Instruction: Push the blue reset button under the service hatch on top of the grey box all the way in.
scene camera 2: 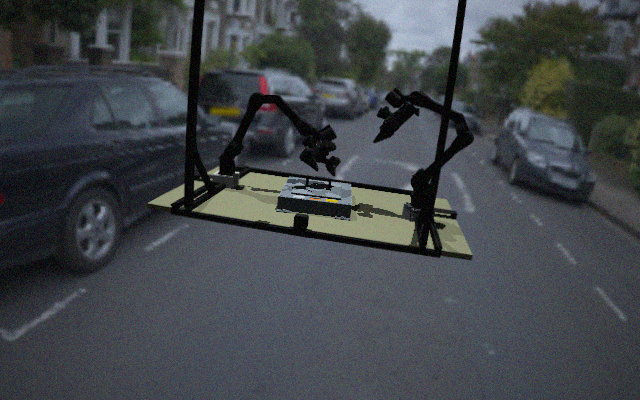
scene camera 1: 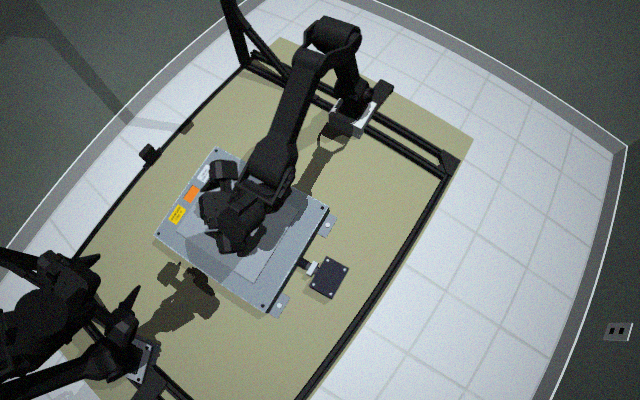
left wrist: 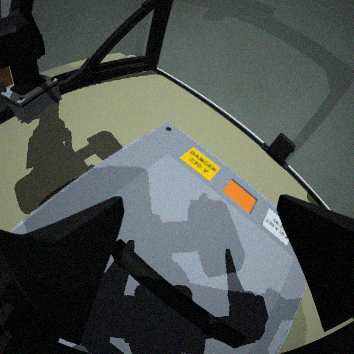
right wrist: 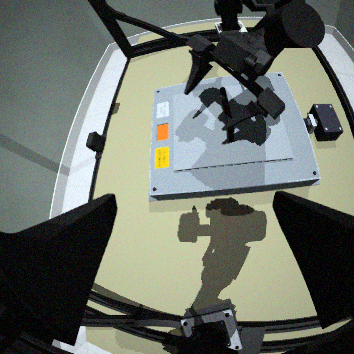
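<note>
The grey box (scene camera 1: 260, 296) (scene camera 2: 315, 206) (left wrist: 175, 143) (right wrist: 235, 183) sits on the table. Its service hatch (scene camera 1: 250, 267) (left wrist: 172, 185) (right wrist: 200, 156) is a pale panel that looks flat on top, with a black bar handle (scene camera 2: 318, 180) (left wrist: 175, 290) (right wrist: 227, 110). The blue reset button does not show in any view. My left gripper (scene camera 1: 205, 210) (scene camera 2: 324, 171) (left wrist: 203, 204) (right wrist: 203, 110) is open and empty above the hatch, its fingers spread over the handle area. My right gripper (scene camera 1: 119, 271) (scene camera 2: 376, 141) (right wrist: 197, 200) is open and empty, raised well away from the box.
A small dark box (scene camera 1: 329, 277) (right wrist: 327, 121) stands beside the grey box, joined by a short connector. Yellow (scene camera 1: 177, 215) (left wrist: 200, 164) (right wrist: 162, 157) and orange (scene camera 1: 191, 194) (left wrist: 240, 196) (right wrist: 162, 132) labels mark one edge. A black frame surrounds the table, with uprights at its corners.
</note>
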